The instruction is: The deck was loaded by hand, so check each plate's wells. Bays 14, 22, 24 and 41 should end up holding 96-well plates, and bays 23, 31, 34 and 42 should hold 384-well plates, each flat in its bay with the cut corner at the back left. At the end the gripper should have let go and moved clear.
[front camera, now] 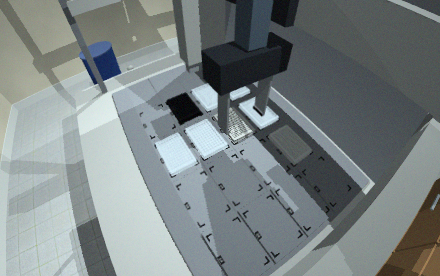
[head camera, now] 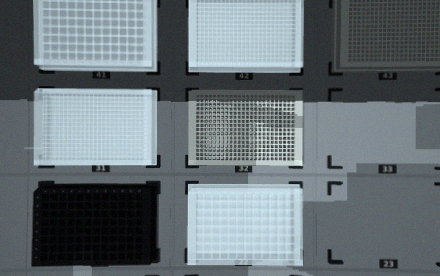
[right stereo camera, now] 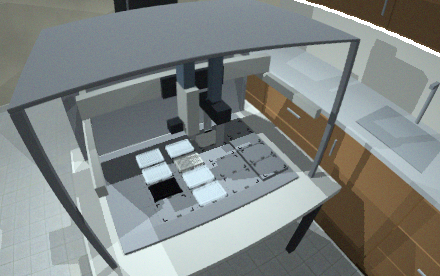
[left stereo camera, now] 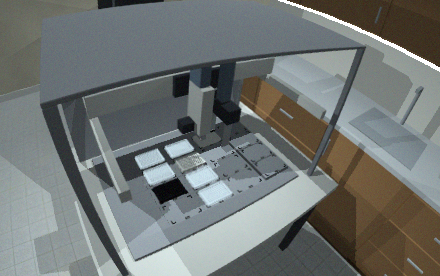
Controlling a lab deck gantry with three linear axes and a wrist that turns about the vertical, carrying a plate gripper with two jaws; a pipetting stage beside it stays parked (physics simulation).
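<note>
My gripper is open, its jaws apart above the deck and no plate visible between them. In the head view, plates with coarse 96-well grids are the white one in bay 41, the black one left of bay 22, and the white one in bay 22. Fine 384-well grids show on the white plates in bay 42 and bay 31, and on cream plates in bay 32 and bay 43. Another white plate lies in front of bay 22; its wells are unclear.
The parked pipetting stage hangs near the back of the deck beside the gripper. Bay 23's label and bay 33's label show beside their corner marks. A raised rim runs along the deck's back edge.
</note>
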